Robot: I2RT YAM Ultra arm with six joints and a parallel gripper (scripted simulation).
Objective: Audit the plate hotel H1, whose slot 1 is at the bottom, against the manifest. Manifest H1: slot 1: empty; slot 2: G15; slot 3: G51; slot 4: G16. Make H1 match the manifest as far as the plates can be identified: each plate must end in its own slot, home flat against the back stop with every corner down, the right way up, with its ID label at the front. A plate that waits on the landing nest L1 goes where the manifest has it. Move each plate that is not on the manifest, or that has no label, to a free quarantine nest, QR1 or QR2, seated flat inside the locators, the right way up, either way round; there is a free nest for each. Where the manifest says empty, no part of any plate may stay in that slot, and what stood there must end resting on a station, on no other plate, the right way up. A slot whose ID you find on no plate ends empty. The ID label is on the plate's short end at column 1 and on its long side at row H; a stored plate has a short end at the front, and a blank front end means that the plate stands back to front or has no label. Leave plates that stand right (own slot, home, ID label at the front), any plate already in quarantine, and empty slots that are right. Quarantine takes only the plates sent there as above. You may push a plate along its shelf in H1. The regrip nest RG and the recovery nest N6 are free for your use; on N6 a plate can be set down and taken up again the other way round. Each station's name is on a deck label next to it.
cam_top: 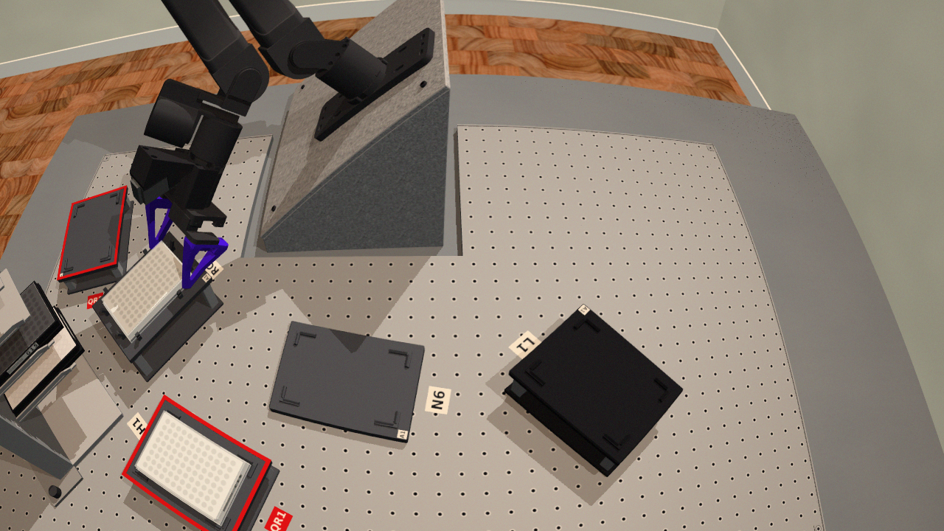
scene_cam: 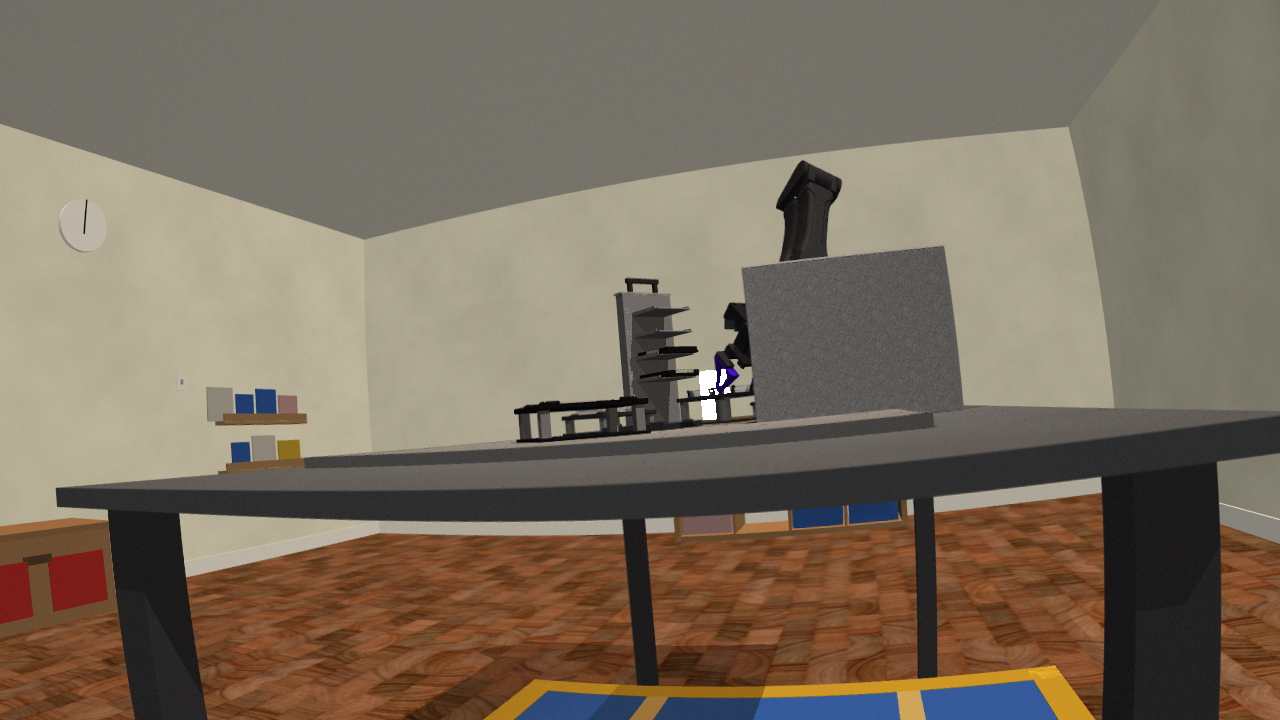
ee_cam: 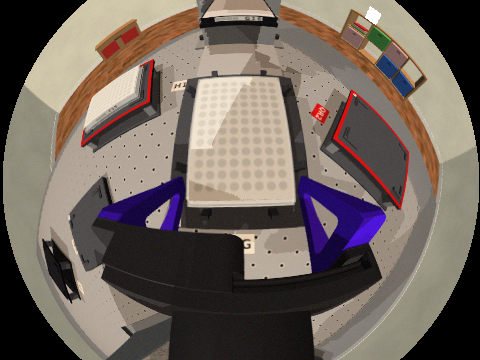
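Right now the regrip nest RG is 4 cm ahead of my hand, 3 cm to the right of it and 1 cm below it. Round my hand: quarantine nest QR2 (8 cm behind, 20 cm to the right, 3 cm below); quarantine nest QR1 (26 cm ahead, 8 cm to the left, 3 cm below); recovery nest N6 (11 cm ahead, 25 cm to the left, 6 cm below).
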